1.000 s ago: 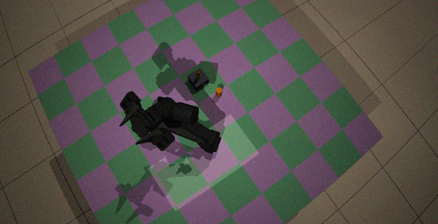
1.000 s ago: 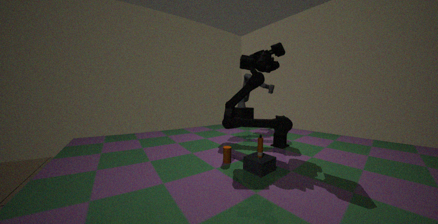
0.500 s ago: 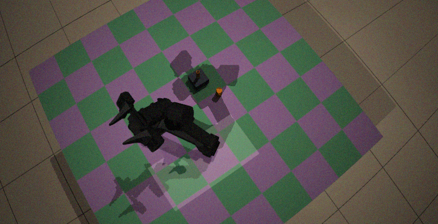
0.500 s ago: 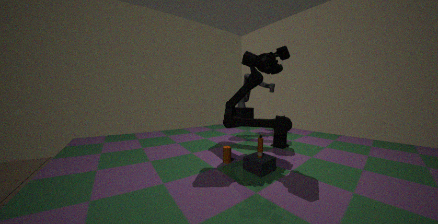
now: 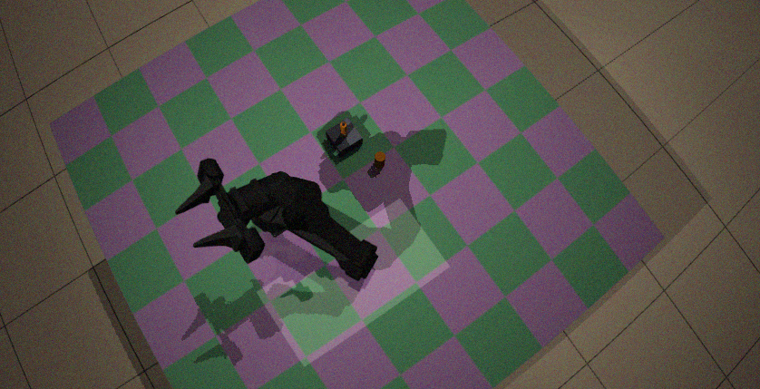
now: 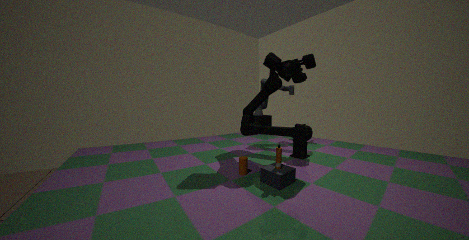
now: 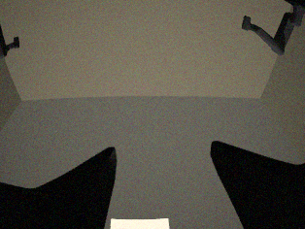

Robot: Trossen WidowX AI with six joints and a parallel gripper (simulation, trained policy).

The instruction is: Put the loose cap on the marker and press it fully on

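Right now the orange marker is 40 cm ahead of my gripper tip, 15 cm to the left of it and 37 cm below it. From my gripper tip the other things lie so: dark grey holder block 40 cm ahead, 15 cm to the left, 43 cm below; orange cap 44 cm ahead, 5 cm to the left, 42 cm below.
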